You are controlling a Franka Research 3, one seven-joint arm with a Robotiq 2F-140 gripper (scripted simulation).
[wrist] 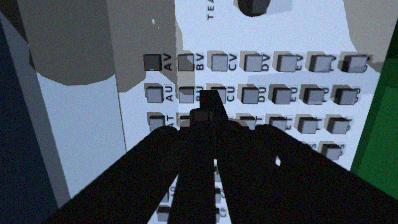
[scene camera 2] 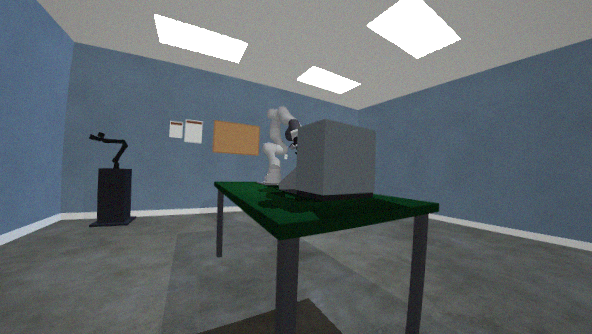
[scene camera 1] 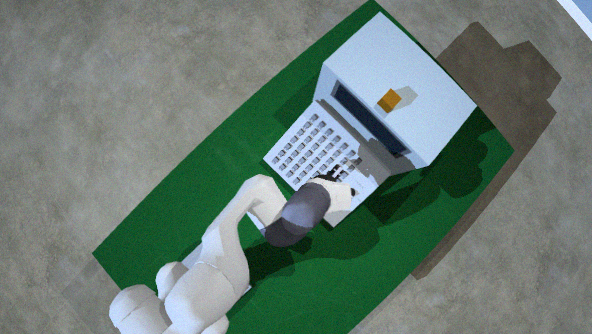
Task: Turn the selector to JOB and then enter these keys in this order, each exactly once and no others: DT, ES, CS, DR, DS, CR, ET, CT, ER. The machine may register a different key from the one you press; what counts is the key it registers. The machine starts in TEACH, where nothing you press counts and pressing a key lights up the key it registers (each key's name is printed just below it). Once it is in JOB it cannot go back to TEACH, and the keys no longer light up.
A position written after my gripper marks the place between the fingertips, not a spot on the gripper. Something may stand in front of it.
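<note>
There's a sloped keypad (wrist: 132,36) that I can see, and my gripper (wrist: 208,104) is there too.
</note>
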